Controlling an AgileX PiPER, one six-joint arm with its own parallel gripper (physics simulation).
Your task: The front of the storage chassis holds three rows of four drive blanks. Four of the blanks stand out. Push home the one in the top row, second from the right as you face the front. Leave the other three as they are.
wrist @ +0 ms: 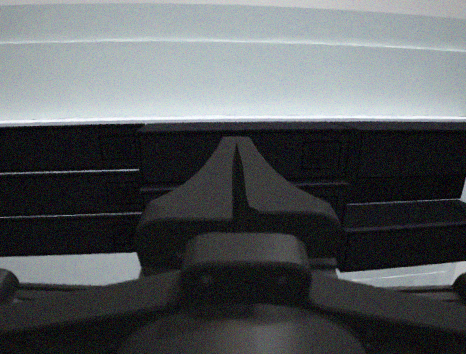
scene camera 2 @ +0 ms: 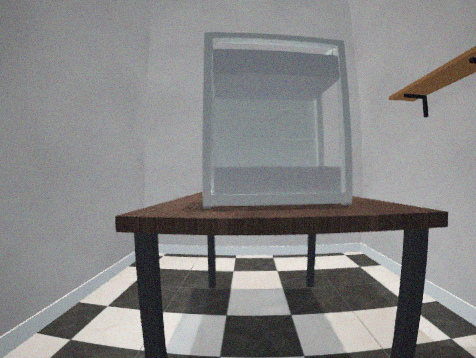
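The storage chassis (scene camera 2: 207, 125) (wrist: 225, 80) stands on the table; the scene view shows its open side, where neither the blanks nor the gripper shows. In the wrist view its dark blanks sit in rows below the pale top. The top-row blank (wrist: 321, 155), second from the right, is in the middle; a thin strip of its top face shows, so it stands slightly proud of its left neighbour. My gripper (wrist: 235, 154) is shut and empty, its tips in front of this blank's upper part. Contact cannot be told. A lower right blank (wrist: 405, 247) stands out clearly.
The wooden table (scene camera 2: 280, 225) has dark legs. A wooden wall shelf (scene camera 2: 440, 75) with black brackets is at the right of the scene view. In the wrist view the top-row blank (wrist: 410, 155) on the right adjoins the middle one. The gripper body hides much of the lower rows.
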